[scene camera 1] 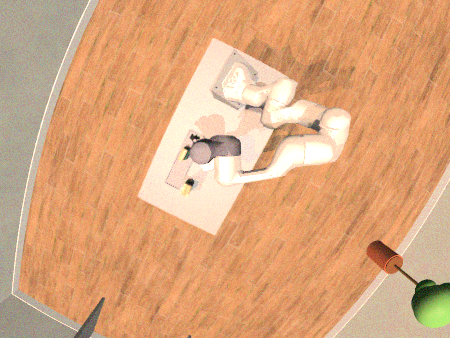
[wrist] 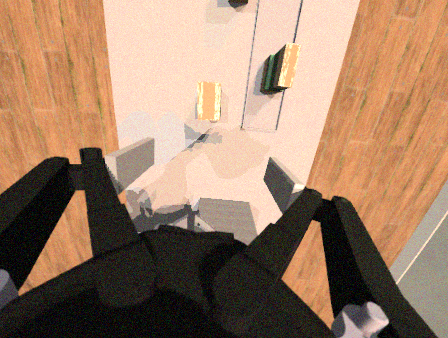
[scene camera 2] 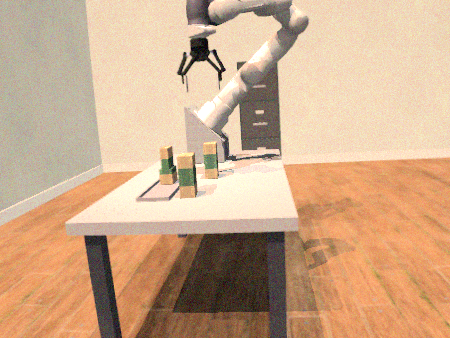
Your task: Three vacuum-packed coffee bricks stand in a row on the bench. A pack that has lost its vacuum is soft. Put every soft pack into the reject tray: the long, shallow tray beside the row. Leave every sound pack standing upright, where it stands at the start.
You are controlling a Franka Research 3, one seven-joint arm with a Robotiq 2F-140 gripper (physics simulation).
Path:
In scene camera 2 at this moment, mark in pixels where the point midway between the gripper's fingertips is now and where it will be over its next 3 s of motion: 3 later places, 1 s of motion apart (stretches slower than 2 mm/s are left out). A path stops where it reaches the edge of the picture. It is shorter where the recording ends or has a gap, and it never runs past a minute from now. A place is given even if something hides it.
The gripper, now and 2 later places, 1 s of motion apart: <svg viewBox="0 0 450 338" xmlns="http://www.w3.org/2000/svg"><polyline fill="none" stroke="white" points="202,91 215,84 230,79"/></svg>

